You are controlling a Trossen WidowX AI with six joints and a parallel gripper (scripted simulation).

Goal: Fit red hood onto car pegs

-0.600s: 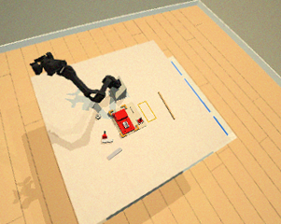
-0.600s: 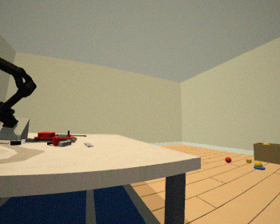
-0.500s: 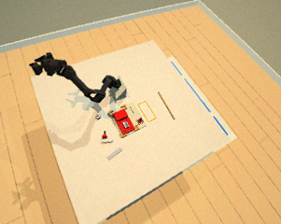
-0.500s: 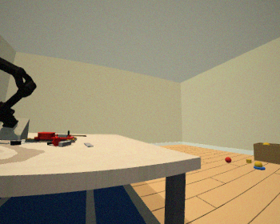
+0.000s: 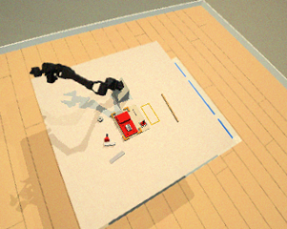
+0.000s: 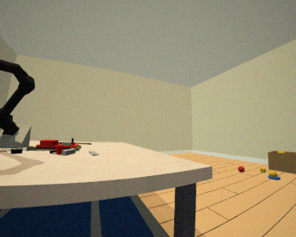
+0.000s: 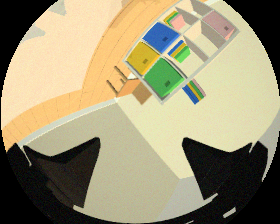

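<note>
My gripper tip is now 41 cm short of the red hood, 48 cm to the right of it and 27 cm above it. Also, from my gripper tip: thin wooden rod 45 cm ahead, 89 cm to the left, 30 cm below; grey bar 67 cm ahead, 32 cm to the left, 31 cm below; small black ring 34 cm ahead, 31 cm to the left, 30 cm below.
</note>
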